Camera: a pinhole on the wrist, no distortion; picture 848 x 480 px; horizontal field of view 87.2 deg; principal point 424.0 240.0 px. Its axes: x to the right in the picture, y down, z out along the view. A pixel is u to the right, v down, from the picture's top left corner.
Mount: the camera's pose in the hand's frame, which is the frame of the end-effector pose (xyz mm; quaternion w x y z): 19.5 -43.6 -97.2 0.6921 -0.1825 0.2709 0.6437
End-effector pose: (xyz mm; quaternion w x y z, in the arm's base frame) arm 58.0 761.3 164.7 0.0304 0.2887 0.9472 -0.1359
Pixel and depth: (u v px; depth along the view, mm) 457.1 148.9 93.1
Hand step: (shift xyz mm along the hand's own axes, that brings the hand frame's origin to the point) 51.6 15.9 -30.0
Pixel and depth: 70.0 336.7 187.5
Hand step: 1.8 -44.7 145.1
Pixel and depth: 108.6 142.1 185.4
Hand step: 82.6 -40.4 124.8
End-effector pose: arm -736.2 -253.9 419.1 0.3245 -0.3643 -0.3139 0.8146
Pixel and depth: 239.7 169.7 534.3
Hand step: 172.4 93.7 449.9
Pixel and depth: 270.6 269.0 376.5
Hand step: 44.8 82.6 280.4
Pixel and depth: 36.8 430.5 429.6
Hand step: -111.5 -61.9 486.3
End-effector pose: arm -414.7 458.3 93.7 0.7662 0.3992 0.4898 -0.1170
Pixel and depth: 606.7 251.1 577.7
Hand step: 92.0 493.1 214.0
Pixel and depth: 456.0 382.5 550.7
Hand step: -76.9 337.4 328.8
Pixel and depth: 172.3 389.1 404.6
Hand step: -63.6 32.7 373.6
